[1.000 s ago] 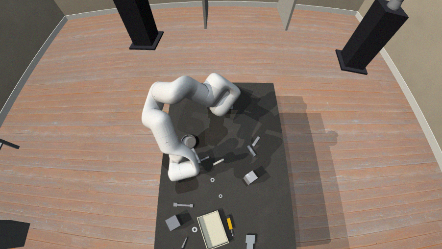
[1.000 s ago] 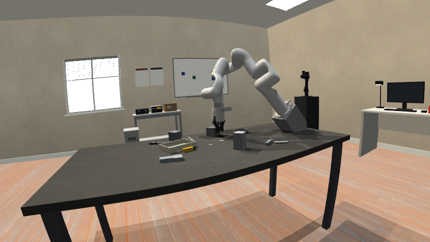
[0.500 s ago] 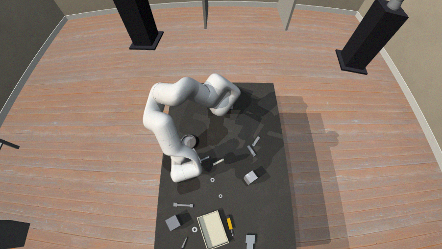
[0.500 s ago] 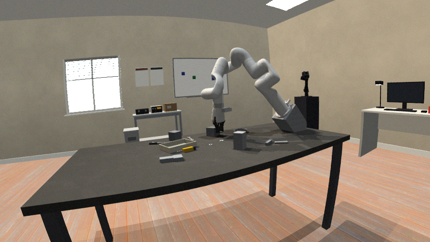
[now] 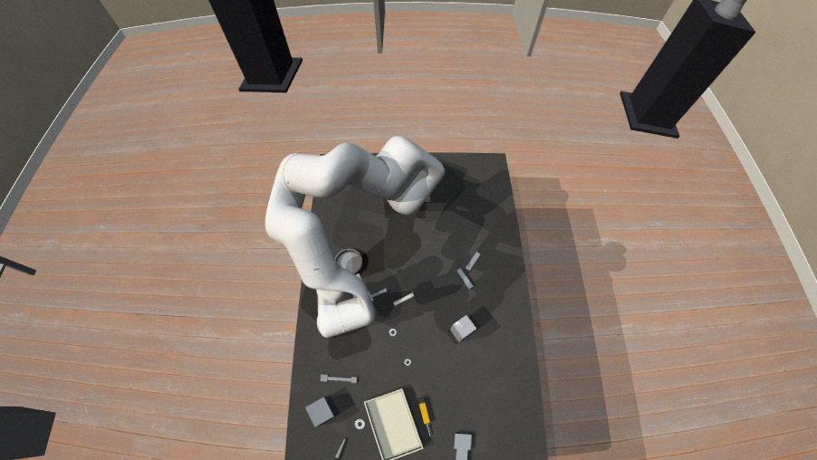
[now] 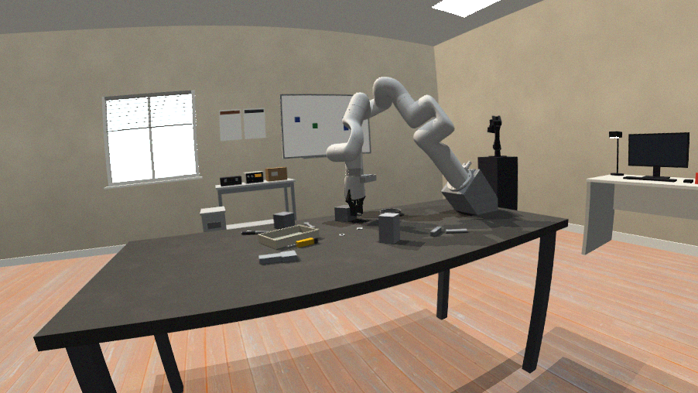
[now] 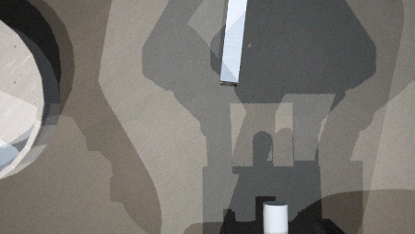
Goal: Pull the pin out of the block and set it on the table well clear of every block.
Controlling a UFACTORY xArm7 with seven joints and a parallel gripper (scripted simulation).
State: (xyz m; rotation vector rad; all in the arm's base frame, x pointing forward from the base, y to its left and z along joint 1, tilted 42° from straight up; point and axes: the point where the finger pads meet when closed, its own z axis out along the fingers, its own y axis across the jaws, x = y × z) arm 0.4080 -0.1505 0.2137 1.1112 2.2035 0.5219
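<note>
The grey bar is 9 cm behind my hand, 8 cm to the left of it and 4 cm below it. Also, from my hand: round dish 18 cm behind, 5 cm to the right, 4 cm below; then cream bar 16 cm to the left, 8 cm behind, 4 cm below; then taller grey block 36 cm to the left, 1 cm above.
</note>
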